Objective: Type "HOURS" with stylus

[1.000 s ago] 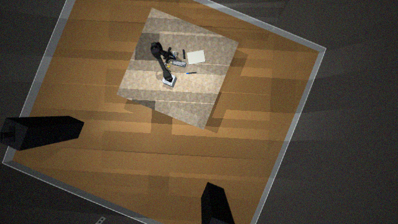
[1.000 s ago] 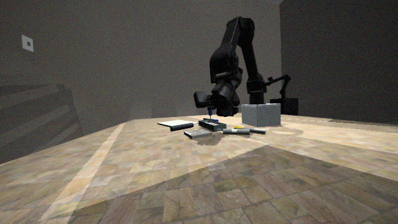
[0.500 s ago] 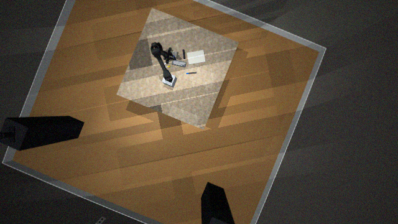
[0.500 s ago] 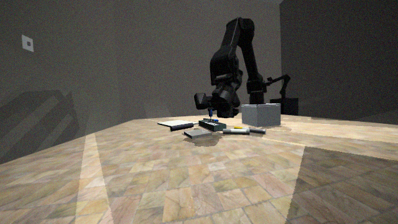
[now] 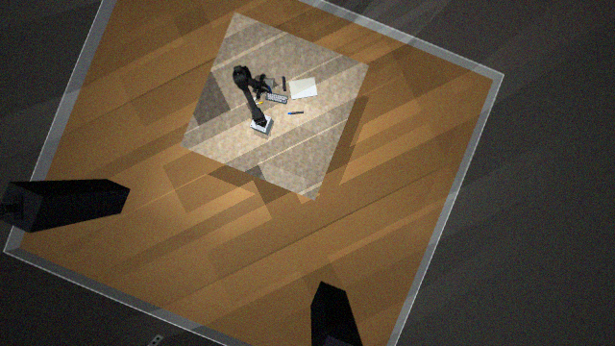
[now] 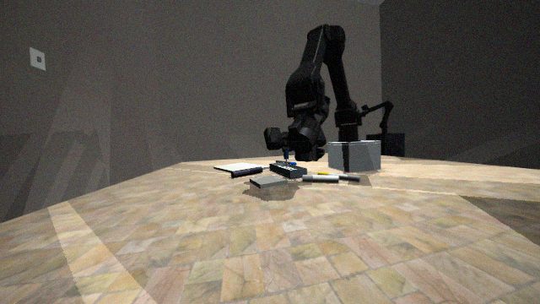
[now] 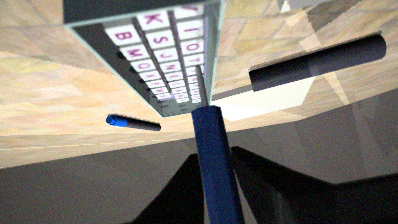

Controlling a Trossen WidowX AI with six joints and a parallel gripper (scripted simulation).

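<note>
My gripper tip is now 80 mm short of the flat pad, 80 mm above it and 70 mm to the right of it. From my gripper tip the other things lie so: blue stylus 10 mm below; then yellow-capped white marker 120 mm behind, 90 mm to the left, 80 mm below; then dark cylinder 130 mm ahead, 70 mm below, 60 mm to the right.
</note>
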